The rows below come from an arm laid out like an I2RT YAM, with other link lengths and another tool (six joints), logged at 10 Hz.
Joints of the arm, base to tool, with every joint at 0 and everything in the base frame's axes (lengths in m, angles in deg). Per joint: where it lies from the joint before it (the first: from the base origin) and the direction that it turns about. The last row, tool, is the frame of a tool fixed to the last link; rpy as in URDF.
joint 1: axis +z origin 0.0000 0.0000 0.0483
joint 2: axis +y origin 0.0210 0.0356 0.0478
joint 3: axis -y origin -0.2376 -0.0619 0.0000
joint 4: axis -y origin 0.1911 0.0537 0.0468
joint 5: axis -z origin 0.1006 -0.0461 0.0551
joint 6: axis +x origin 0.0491 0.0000 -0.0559
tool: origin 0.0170 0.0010 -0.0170 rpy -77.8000 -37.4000 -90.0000
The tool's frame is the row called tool.
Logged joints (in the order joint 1, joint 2, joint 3, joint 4, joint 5, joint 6), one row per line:
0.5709 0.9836 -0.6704 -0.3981 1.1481 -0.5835
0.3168 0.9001 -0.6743 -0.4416 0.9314 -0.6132
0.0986 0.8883 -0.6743 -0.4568 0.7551 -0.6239
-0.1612 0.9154 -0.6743 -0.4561 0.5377 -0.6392
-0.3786 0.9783 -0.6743 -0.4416 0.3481 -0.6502
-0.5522 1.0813 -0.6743 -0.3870 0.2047 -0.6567
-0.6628 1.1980 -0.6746 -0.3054 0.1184 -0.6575
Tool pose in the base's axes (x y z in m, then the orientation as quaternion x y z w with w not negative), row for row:
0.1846 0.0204 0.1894 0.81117 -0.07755 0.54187 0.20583
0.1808 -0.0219 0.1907 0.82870 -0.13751 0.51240 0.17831
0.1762 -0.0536 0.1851 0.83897 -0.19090 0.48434 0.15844
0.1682 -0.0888 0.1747 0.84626 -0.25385 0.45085 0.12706
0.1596 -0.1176 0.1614 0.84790 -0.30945 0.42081 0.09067
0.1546 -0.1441 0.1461 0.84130 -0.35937 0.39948 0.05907
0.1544 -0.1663 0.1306 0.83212 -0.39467 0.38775 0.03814
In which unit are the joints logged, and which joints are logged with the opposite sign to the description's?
The joints are logged in radians. Opposite sign: joint 3.
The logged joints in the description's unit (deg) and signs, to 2 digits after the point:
32.71 56.36 38.41 -22.81 65.78 -33.43
18.15 51.57 38.63 -25.30 53.37 -35.13
5.65 50.90 38.63 -26.17 43.26 -35.75
-9.24 52.45 38.63 -26.13 30.81 -36.62
-21.69 56.05 38.63 -25.30 19.94 -37.25
-31.64 61.95 38.63 -22.17 11.73 -37.63
-37.98 68.64 38.65 -17.50 6.78 -37.67

